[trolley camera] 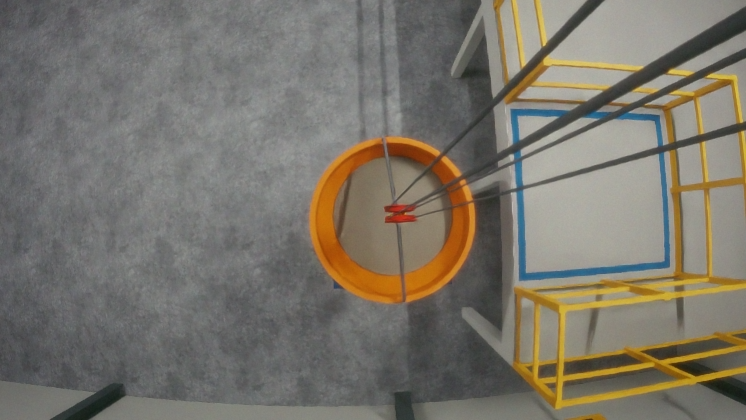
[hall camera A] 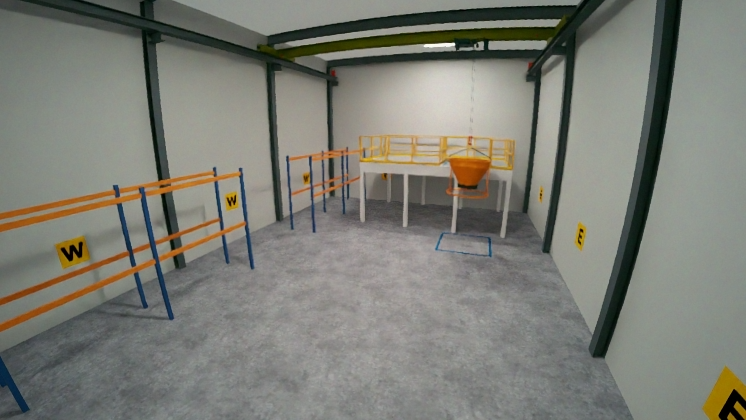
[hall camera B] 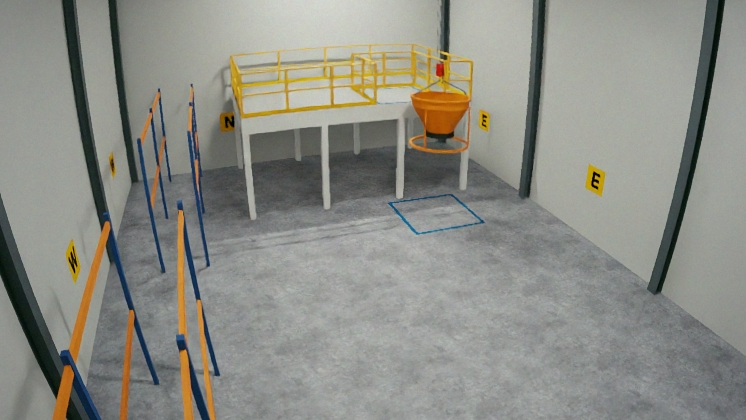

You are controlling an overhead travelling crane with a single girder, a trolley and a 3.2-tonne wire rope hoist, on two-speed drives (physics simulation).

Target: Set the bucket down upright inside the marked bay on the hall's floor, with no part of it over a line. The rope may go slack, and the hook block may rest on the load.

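The orange bucket (hall camera A: 469, 172) (hall camera B: 440, 112) (trolley camera: 323, 219) hangs upright, its foot ring well above the floor. The red hook block (hall camera A: 469, 139) (hall camera B: 440, 69) (trolley camera: 400, 213) is above it, joined to it by the sling legs, and the ropes run up from the block. The marked bay (hall camera A: 463, 253) (hall camera B: 450, 228) (trolley camera: 336, 284) is a blue outline on the floor. In both hall views it lies below the bucket. In the trolley view the bucket hides most of it, with short blue bits showing at the bucket's lower edge.
The white platform (hall camera A: 435, 168) (hall camera B: 292, 121) stands close beside the bay, with yellow railings (hall camera B: 332, 86) (trolley camera: 561, 354). In the trolley view a narrow strip of floor shows between bucket and platform. A second blue outline (trolley camera: 519, 224) is on the platform. Blue and orange racks (hall camera A: 150, 224) (hall camera B: 119, 260) stand along the W wall.
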